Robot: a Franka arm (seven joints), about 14 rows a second.
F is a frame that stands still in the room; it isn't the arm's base.
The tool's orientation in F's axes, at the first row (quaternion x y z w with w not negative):
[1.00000, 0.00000, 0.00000, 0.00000]
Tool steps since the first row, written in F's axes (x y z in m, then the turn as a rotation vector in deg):
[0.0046, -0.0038, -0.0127, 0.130, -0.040, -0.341]
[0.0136, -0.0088, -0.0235, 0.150, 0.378, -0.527]
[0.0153, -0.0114, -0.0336, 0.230, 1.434, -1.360]
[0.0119, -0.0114, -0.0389, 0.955, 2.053, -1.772]
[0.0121, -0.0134, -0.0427, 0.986, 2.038, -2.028]
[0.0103, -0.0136, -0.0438, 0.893, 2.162, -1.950]
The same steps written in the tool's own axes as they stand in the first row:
[0.0046, 0.0038, 0.0127, 0.130, 0.040, 0.341]
[0.0136, 0.0088, 0.0235, 0.150, -0.378, 0.527]
[0.0153, 0.0114, 0.0336, 0.230, -1.434, 1.360]
[0.0119, 0.0114, 0.0389, 0.955, -2.053, 1.772]
[0.0121, 0.0134, 0.0427, 0.986, -2.038, 2.028]
[0.0103, 0.0136, 0.0438, 0.893, -2.162, 1.950]

